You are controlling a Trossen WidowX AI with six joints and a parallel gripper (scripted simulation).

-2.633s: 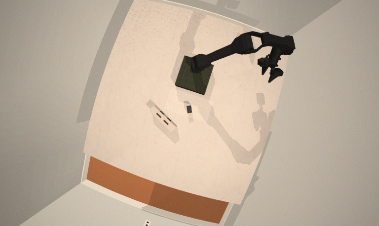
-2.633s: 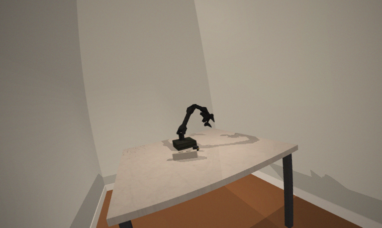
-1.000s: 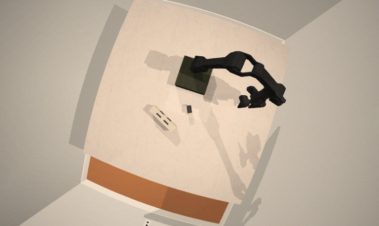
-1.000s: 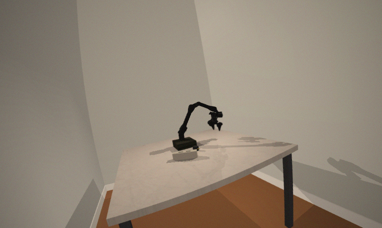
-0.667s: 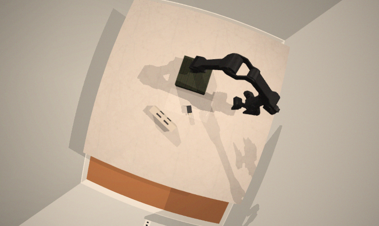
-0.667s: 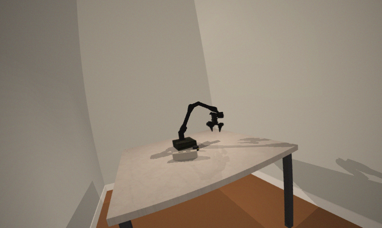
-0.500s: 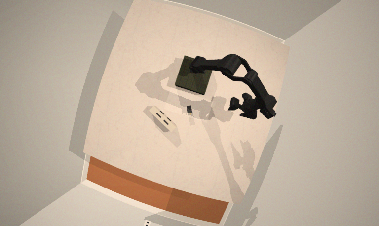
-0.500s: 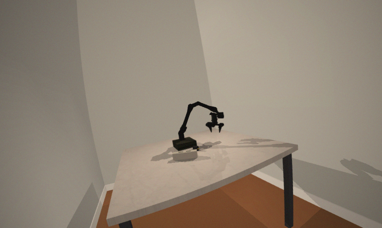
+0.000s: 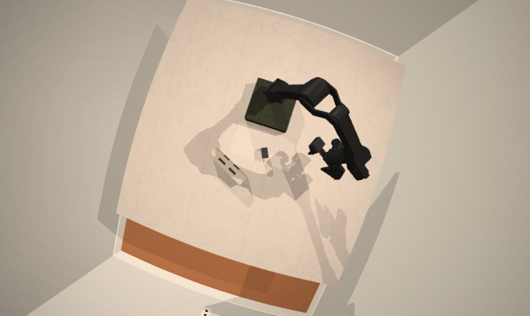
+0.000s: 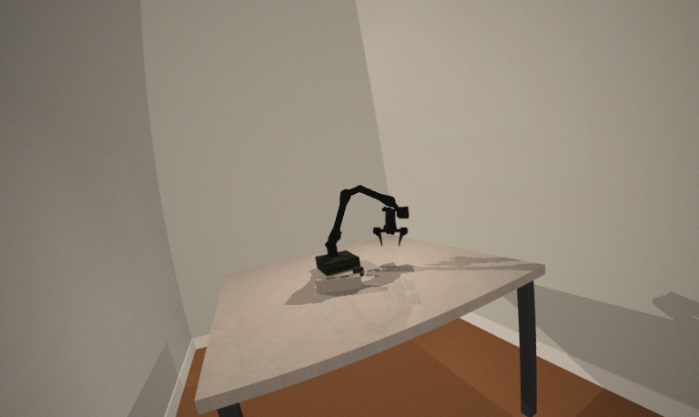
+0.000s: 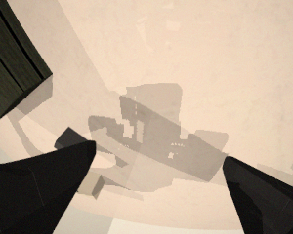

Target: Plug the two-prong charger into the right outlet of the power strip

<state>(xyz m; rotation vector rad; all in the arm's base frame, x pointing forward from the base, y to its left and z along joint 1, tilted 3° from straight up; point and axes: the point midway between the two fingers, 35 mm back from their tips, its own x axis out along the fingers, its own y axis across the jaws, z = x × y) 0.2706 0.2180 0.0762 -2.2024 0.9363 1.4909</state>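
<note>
My gripper tip is 220 mm to the left of the two-prong charger and 70 mm above it.
</note>
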